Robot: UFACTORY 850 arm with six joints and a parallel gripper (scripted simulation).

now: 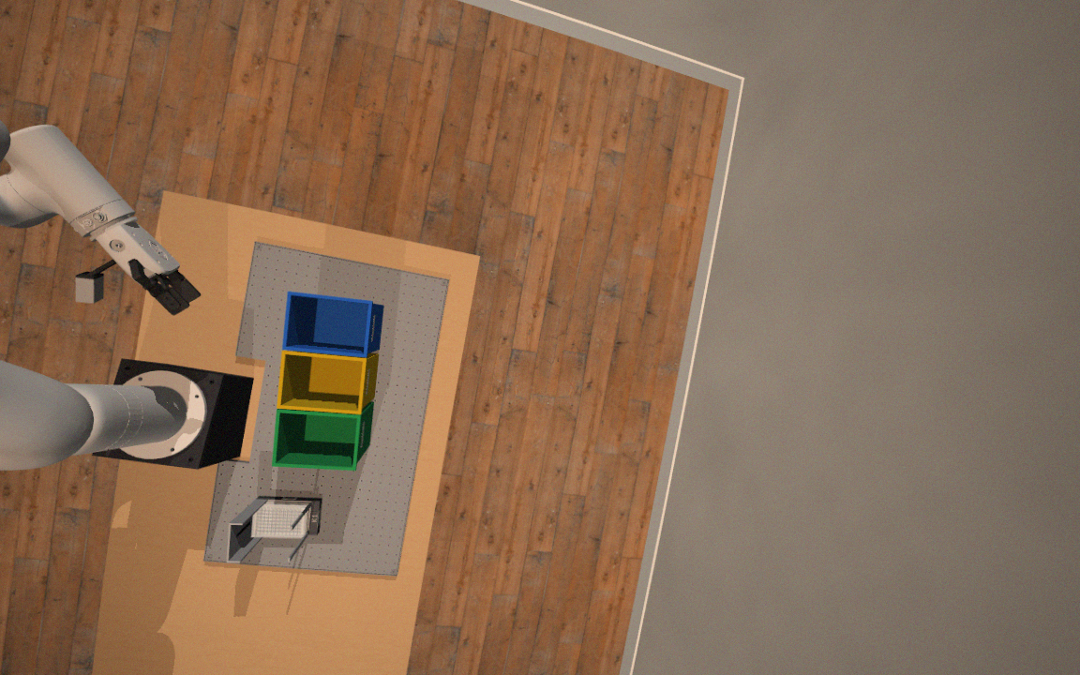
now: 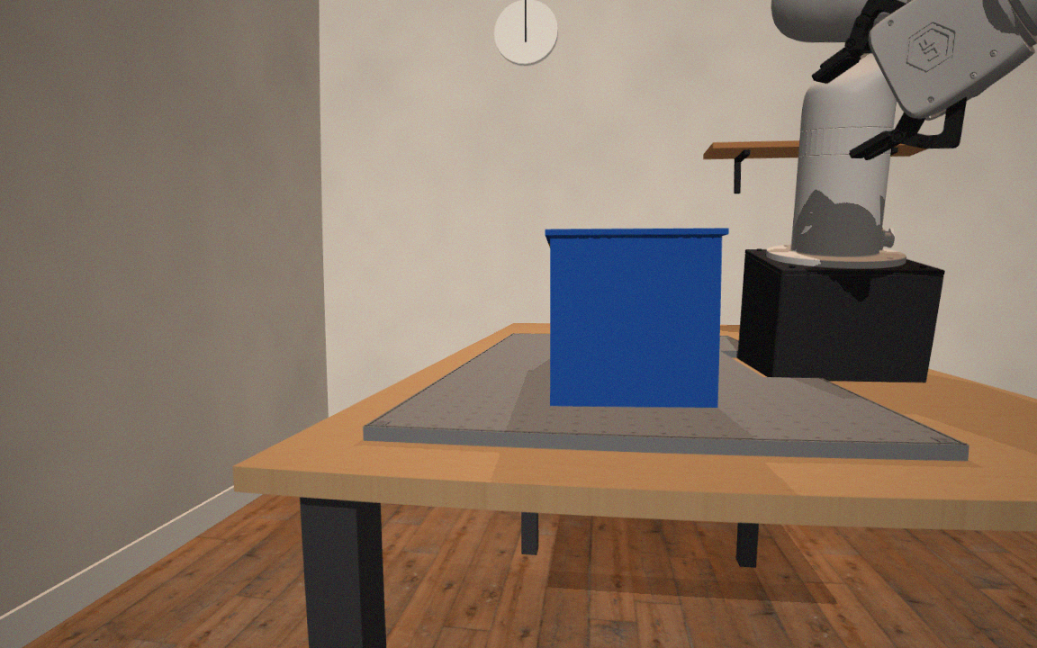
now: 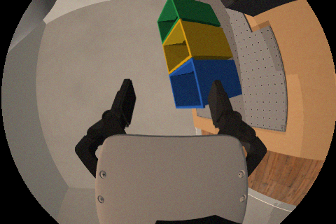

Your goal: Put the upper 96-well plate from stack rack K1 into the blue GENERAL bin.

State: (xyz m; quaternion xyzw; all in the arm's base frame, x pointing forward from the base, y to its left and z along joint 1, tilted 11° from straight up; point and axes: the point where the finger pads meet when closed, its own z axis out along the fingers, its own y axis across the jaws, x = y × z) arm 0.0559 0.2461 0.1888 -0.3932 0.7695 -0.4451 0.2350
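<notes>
My gripper is now 510 mm to the left of the 96-well plate, 270 mm above it and 230 mm short of it. Also, from my hand: yellow bin 250 mm ahead, 220 mm below, 100 mm to the right; then green bin 280 mm ahead, 230 mm to the right, 220 mm below; then blue bin 220 mm below, 220 mm ahead, 30 mm to the left.
</notes>
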